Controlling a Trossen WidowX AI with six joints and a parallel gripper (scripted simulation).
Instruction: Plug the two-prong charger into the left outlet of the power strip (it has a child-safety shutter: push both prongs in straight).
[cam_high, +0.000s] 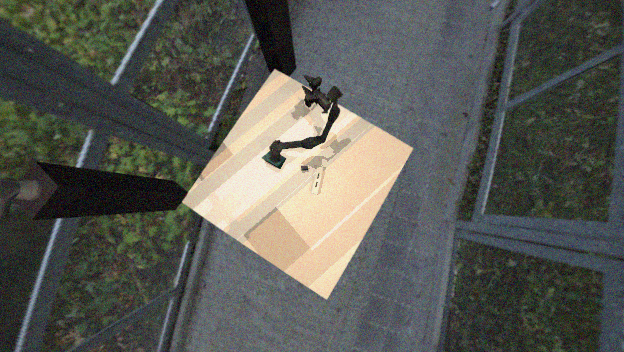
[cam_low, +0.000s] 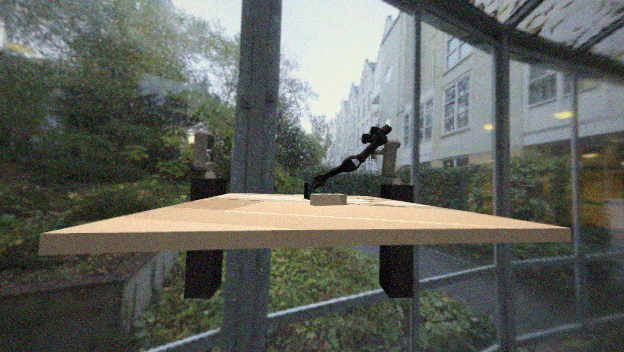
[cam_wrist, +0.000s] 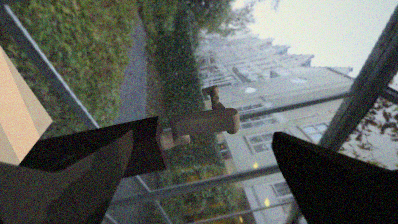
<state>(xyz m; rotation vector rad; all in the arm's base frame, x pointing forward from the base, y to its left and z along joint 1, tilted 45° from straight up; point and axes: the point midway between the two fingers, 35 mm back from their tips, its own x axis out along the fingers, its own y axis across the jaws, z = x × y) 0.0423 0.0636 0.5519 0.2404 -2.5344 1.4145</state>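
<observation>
Now: gripper tip 26 cm short of the black two-prong charger, 34 cm to the left of it and 41 cm above it.
</observation>
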